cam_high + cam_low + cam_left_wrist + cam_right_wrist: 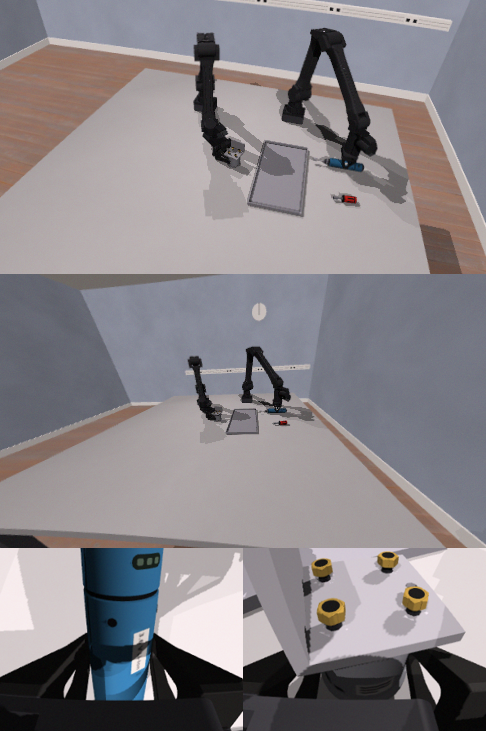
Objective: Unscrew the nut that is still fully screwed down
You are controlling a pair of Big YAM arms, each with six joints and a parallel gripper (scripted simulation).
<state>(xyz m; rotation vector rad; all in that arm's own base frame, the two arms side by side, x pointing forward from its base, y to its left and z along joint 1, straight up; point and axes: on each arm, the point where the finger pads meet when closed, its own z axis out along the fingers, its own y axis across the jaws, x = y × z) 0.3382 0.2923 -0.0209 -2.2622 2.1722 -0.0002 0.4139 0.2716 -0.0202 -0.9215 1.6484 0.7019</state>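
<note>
Right now my right hand is 5 cm below the grey bracket. Round my right hand: flat grey tray: 22 cm to the left, 3 cm ahead, 2 cm below; then nut: 5 cm above, 2 cm to the right, 1 cm ahead; then grey tip: 39 cm to the left, 7 cm behind.
</note>
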